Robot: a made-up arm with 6 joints.
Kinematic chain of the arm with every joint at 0, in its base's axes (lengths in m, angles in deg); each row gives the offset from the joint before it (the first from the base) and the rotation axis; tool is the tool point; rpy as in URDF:
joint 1: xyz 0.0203 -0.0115 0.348 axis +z
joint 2: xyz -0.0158 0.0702 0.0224 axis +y
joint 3: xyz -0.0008 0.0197 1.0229 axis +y
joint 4: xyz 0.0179 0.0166 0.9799 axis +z
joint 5: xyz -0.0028 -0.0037 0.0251 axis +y
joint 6: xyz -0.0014 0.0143 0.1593 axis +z
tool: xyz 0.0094 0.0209 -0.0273 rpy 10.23 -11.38 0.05
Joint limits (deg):
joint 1: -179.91..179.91
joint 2: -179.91..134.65
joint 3: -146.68..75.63
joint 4: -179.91..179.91
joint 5: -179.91..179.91
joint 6: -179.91..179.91
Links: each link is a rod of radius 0.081 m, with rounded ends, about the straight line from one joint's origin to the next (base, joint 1, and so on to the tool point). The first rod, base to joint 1, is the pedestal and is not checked.
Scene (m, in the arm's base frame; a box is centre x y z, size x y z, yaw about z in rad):
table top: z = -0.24
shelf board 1: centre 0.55 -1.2 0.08 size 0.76 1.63 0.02 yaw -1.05
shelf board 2: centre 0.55 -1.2 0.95 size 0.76 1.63 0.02 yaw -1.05
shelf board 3: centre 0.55 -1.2 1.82 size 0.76 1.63 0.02 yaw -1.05
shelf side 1: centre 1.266 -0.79 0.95 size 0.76 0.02 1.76 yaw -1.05
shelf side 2: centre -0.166 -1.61 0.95 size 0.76 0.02 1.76 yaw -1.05
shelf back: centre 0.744 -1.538 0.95 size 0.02 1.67 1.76 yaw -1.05
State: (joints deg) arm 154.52 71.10 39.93 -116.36 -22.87 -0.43
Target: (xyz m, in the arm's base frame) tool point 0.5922 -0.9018 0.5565
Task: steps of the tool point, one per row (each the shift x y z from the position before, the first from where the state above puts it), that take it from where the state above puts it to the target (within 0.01 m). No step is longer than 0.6 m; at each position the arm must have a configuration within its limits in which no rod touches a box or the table.
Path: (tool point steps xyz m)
1: -0.1241 -0.1285 0.5257
2: 0.0731 -0.1954 0.5258
3: 0.2668 -0.2078 0.4500
4: 0.4179 -0.1687 0.3115
5: 0.4970 -0.0927 0.1353
6: 0.5938 0.0318 -0.0421
7: 0.4664 -0.1436 -0.2717
8: 0.2289 -0.2092 -0.4290
9: -0.0277 -0.1365 -0.4774
10: -0.2083 0.0389 -0.4064
11: 0.0919 -0.1409 0.0164
12: 0.0787 -0.1390 0.0006
13: 0.0647 -0.1301 -0.0171

